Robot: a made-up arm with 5 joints.
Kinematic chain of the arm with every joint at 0, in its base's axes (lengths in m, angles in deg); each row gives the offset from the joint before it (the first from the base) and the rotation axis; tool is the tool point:
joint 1: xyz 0 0 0.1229 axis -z
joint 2: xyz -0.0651 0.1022 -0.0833 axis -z
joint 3: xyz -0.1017 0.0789 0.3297 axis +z
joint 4: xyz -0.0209 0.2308 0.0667 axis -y
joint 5: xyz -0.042 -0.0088 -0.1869 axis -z
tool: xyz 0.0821 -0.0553 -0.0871
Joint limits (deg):
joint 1: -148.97..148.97
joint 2: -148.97..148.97
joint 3: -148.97..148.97
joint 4: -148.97..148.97
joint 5: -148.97..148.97
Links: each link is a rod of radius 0.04 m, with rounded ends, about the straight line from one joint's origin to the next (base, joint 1, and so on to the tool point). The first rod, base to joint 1, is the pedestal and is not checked.
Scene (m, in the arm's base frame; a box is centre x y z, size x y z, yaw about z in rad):
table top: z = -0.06
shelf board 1: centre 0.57 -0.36 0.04 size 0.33 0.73 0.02 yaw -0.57
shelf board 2: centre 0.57 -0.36 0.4 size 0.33 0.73 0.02 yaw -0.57
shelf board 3: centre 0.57 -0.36 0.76 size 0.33 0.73 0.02 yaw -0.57
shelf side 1: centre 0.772 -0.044 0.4 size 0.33 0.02 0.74 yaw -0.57
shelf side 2: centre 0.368 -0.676 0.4 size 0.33 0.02 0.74 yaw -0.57
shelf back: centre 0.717 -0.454 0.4 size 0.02 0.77 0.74 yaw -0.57
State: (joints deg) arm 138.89 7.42 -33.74 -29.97 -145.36
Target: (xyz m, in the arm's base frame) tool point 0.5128 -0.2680 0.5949
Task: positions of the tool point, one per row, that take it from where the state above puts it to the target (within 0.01 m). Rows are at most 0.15 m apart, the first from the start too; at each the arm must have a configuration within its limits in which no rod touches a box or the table.
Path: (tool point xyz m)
1: 0.4366 -0.3266 0.2377
2: 0.3887 -0.2913 0.2377
3: 0.3269 -0.2545 0.2377
4: 0.2527 -0.2186 0.2377
5: 0.3146 -0.2197 0.3164
6: 0.3494 -0.2045 0.4094
7: 0.3516 -0.1774 0.5060
8: 0.3204 -0.1447 0.5949
9: 0.3837 -0.1664 0.5949
10: 0.4380 -0.1955 0.5949
11: 0.4814 -0.2302 0.5949
12: 0.5128 -0.2680 0.5949

